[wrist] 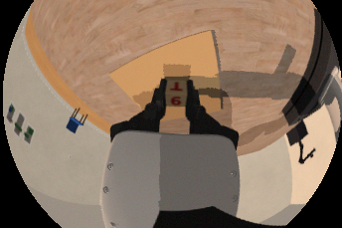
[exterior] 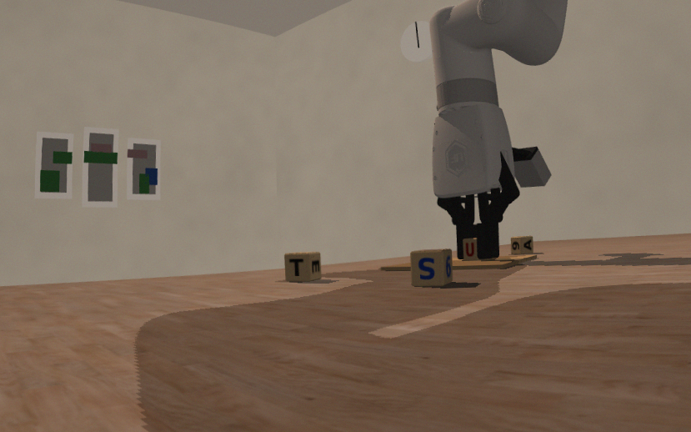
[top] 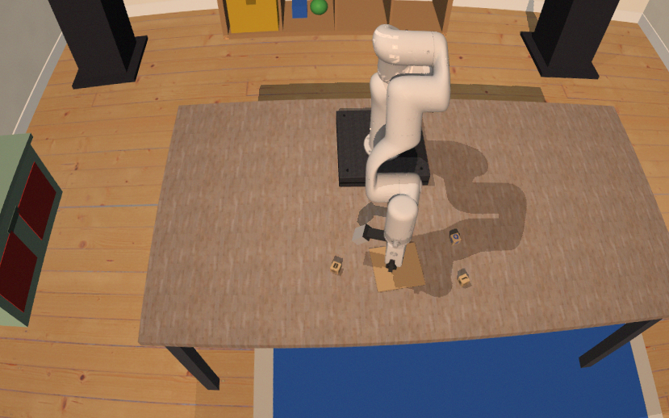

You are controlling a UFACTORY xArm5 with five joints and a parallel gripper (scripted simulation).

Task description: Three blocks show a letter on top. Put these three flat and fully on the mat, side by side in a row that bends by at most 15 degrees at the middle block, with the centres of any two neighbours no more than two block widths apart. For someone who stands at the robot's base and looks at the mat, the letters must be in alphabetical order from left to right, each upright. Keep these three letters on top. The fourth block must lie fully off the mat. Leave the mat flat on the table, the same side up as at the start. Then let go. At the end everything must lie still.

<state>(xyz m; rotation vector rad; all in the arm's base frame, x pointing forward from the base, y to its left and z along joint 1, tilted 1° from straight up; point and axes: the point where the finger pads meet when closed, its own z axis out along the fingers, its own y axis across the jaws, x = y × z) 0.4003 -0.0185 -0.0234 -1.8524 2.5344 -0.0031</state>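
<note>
Right now the tan mat is 1 cm ahead of my hand, 1 cm to the left of it and 2 cm below it. Also, from my hand: letter block: 1 cm below.
</note>
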